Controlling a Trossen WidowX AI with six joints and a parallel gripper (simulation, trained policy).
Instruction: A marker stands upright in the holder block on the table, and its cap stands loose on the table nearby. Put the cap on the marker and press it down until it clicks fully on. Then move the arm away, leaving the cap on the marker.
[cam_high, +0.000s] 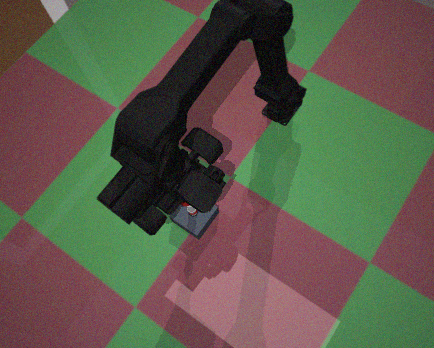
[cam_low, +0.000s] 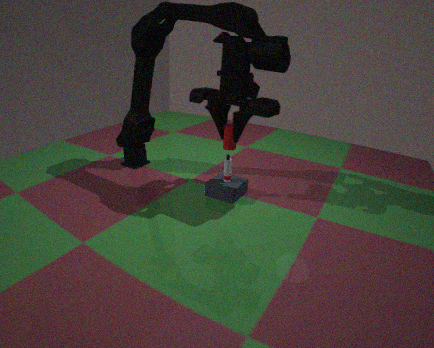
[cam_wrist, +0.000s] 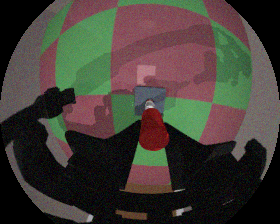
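My gripper tip is now 110 mm above the grey holder block. Also, from my gripper tip: red cap 10 mm above.
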